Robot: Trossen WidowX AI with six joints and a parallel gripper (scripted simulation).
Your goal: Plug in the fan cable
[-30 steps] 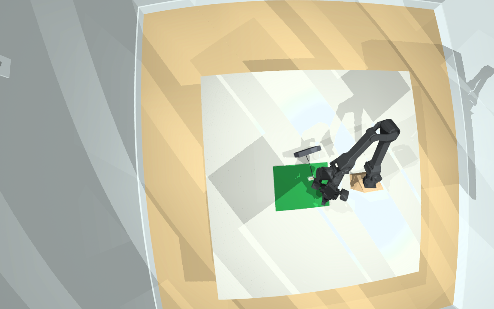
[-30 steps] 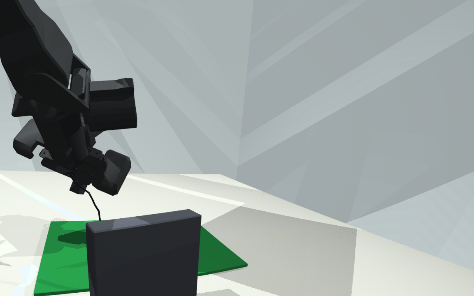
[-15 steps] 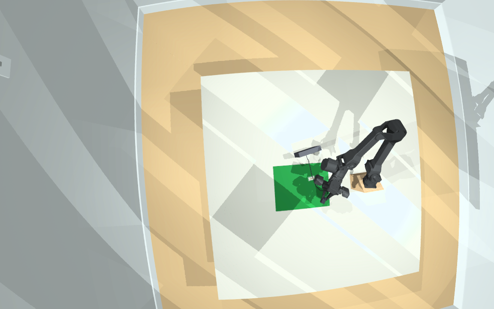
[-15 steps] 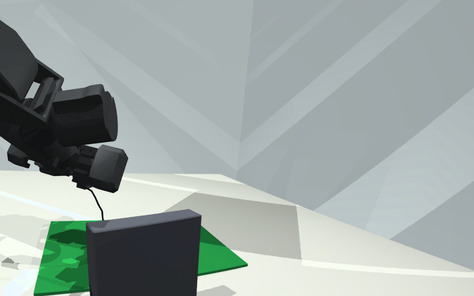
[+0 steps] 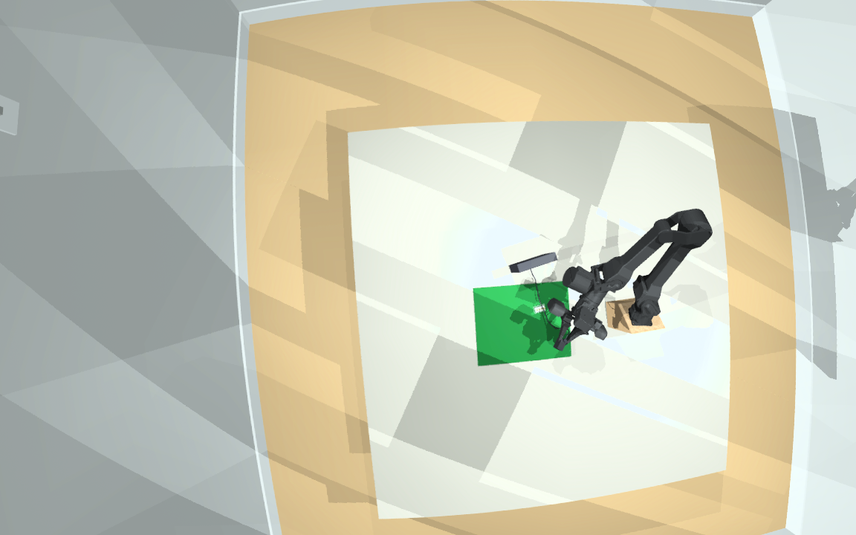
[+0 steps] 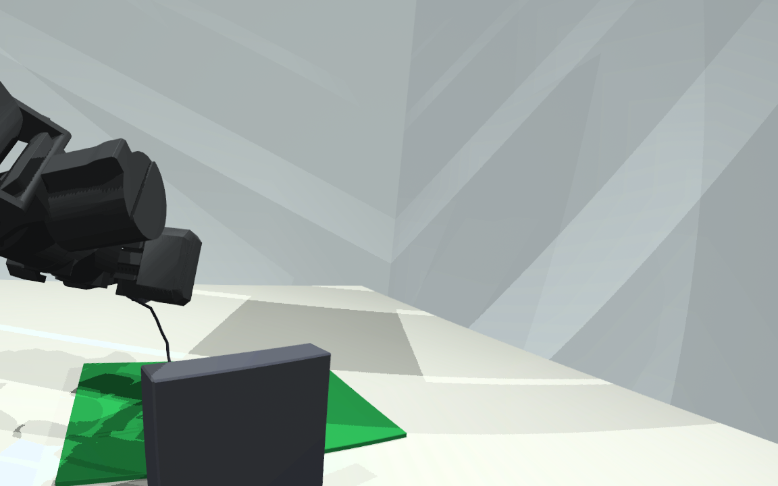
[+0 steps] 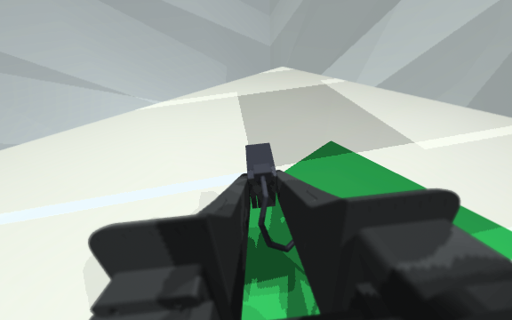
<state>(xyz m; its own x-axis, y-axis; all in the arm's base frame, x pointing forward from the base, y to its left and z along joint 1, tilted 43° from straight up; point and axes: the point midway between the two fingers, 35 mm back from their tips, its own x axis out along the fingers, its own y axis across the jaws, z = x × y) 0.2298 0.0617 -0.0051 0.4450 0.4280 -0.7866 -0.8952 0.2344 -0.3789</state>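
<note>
Now: gripper tip 1 cm to the right of the black plug and 1 cm above it. The rest, counted from my gripper tip: black fan: 22 cm to the right, 8 cm ahead, 7 cm below; then green board: 14 cm below, 9 cm ahead, 4 cm to the right; then white four-pin header: 13 cm below, 9 cm to the right, 4 cm ahead.
</note>
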